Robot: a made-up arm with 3 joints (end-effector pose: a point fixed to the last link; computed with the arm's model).
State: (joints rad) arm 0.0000 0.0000 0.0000
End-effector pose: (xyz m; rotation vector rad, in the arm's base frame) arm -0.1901 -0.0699 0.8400 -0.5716 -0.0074 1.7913
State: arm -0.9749 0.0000 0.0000
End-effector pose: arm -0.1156 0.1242 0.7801 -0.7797 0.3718 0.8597
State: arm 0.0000 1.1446 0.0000
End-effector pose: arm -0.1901 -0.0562 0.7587 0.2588 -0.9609 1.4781
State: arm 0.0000 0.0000 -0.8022
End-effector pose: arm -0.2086 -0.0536 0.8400 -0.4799 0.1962 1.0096
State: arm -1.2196 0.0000 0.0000
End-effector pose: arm -0.0712 0.1524 0.7599 -0.8086 0.4517 0.6178
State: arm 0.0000 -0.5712 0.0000
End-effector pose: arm -0.1901 -0.0426 0.8730 -0.9730 0.5176 1.7902
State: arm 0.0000 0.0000 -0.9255
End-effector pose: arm -0.2100 -0.0500 0.8400 -0.4623 0.2232 0.8891
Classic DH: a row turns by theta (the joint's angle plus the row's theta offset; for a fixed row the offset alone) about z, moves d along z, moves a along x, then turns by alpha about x. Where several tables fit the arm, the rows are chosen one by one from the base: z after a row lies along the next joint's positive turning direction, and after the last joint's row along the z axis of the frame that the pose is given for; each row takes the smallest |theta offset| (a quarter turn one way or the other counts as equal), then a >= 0, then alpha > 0; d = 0 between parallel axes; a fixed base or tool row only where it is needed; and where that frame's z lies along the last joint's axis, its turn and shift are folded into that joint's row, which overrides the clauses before.
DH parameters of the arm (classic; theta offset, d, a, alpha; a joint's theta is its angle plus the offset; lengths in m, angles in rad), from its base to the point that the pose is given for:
base (fixed): -1.0971 0.7669 0.0627 -0.3687
joint 1: -0.5025 0.055 -0.0475 -1.2443
joint 2: 0.1745 -0.2263 0.04 1.5708
joint 3: -0.641 0.0483 0.03 0.4962
tool (fixed): -2.2376 -0.0208 0 0

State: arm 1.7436 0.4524 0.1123
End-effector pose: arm 0.0777 -0.2692 0.7490 -0.8951 0.9513 -2.5809
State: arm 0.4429 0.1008 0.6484
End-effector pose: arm -0.1396 -0.1594 0.8377 -0.3690 -0.6346 2.7437
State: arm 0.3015 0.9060 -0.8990
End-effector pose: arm -0.1990 -0.1235 0.7968 0.5224 -0.1527 1.1736
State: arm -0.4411 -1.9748 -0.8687
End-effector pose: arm -0.1504 0.1438 0.8085 -2.0431 1.5987 0.1110
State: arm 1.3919 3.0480 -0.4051
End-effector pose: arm -0.1305 -0.2546 0.8054 2.9699 -0.1224 0.0504
